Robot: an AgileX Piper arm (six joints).
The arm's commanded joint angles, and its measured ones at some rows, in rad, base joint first. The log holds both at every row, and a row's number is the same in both.
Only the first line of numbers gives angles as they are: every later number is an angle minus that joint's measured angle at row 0.
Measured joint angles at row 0:
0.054 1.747 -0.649 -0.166 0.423 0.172
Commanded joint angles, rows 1 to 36:
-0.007 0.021 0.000 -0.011 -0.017 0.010
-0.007 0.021 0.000 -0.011 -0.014 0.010
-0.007 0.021 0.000 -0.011 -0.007 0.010
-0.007 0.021 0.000 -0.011 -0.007 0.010
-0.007 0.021 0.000 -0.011 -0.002 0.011
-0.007 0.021 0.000 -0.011 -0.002 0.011
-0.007 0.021 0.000 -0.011 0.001 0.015
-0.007 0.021 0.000 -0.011 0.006 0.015
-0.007 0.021 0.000 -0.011 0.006 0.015
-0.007 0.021 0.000 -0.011 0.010 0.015
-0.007 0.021 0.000 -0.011 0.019 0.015
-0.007 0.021 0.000 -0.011 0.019 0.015
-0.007 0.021 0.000 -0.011 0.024 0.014
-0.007 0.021 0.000 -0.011 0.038 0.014
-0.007 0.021 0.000 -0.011 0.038 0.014
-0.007 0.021 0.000 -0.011 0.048 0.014
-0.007 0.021 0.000 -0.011 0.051 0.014
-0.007 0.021 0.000 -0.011 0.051 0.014
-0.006 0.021 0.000 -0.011 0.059 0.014
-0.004 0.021 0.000 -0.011 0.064 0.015
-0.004 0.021 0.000 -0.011 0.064 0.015
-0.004 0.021 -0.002 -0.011 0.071 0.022
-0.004 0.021 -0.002 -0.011 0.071 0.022
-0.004 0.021 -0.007 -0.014 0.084 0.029
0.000 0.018 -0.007 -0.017 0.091 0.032
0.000 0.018 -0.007 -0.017 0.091 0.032
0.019 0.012 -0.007 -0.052 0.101 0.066
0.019 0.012 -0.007 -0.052 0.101 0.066
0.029 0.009 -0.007 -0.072 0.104 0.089
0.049 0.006 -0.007 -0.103 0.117 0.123
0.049 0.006 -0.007 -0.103 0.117 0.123
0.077 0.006 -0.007 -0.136 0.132 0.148
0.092 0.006 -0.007 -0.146 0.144 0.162
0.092 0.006 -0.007 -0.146 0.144 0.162
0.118 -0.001 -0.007 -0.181 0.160 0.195
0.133 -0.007 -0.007 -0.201 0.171 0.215
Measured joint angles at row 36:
0.112 -0.003 -0.016 -0.180 0.153 0.181
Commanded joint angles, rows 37 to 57:
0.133 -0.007 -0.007 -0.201 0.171 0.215
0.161 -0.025 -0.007 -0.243 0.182 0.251
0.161 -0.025 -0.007 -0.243 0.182 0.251
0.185 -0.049 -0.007 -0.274 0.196 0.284
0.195 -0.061 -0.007 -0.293 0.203 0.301
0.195 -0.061 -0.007 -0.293 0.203 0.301
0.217 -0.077 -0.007 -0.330 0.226 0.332
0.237 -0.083 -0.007 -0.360 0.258 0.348
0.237 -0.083 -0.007 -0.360 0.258 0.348
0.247 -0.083 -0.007 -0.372 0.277 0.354
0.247 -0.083 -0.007 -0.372 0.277 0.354
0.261 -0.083 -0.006 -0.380 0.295 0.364
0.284 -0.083 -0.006 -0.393 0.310 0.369
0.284 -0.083 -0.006 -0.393 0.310 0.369
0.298 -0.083 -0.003 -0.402 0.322 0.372
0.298 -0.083 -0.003 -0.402 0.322 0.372
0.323 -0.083 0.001 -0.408 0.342 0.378
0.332 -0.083 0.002 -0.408 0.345 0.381
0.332 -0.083 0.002 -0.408 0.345 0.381
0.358 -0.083 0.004 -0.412 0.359 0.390
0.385 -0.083 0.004 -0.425 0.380 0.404
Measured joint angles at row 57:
0.354 -0.073 0.001 -0.367 0.322 0.376
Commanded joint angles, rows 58 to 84:
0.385 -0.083 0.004 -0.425 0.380 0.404
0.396 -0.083 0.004 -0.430 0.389 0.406
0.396 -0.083 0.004 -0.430 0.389 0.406
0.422 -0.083 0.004 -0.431 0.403 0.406
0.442 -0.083 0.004 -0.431 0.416 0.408
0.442 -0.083 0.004 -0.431 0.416 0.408
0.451 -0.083 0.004 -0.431 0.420 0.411
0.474 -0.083 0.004 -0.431 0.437 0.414
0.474 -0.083 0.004 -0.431 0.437 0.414
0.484 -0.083 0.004 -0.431 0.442 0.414
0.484 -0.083 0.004 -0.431 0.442 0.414
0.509 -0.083 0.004 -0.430 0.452 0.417
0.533 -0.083 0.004 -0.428 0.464 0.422
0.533 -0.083 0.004 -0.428 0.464 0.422
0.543 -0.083 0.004 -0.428 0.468 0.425
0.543 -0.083 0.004 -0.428 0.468 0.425
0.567 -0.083 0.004 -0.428 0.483 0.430
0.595 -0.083 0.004 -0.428 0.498 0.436
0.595 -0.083 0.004 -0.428 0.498 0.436
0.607 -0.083 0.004 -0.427 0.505 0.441
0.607 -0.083 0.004 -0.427 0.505 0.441
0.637 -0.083 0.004 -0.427 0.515 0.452
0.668 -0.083 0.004 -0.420 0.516 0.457
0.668 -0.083 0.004 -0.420 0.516 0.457
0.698 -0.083 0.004 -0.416 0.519 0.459
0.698 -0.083 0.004 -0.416 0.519 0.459
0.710 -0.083 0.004 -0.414 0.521 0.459
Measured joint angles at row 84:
0.690 -0.073 0.001 -0.378 0.469 0.442
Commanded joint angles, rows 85 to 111:
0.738 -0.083 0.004 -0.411 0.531 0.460
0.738 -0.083 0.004 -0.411 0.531 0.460
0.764 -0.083 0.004 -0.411 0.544 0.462
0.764 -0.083 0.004 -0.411 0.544 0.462
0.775 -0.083 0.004 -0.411 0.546 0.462
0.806 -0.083 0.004 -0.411 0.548 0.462
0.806 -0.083 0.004 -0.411 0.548 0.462
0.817 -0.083 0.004 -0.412 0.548 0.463
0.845 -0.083 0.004 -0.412 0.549 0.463
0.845 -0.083 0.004 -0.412 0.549 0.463
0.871 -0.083 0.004 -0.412 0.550 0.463
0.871 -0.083 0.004 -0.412 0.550 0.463
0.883 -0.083 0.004 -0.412 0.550 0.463
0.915 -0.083 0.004 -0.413 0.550 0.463
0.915 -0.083 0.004 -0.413 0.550 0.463
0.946 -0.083 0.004 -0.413 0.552 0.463
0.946 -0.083 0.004 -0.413 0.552 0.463
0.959 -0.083 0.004 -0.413 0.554 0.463
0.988 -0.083 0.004 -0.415 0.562 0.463
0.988 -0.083 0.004 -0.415 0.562 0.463
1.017 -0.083 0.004 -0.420 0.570 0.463
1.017 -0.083 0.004 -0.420 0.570 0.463
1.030 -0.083 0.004 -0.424 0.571 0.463
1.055 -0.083 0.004 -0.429 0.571 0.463
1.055 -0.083 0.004 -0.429 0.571 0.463
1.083 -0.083 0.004 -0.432 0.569 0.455
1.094 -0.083 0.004 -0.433 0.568 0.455
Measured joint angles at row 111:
1.077 -0.073 0.001 -0.380 0.518 0.444
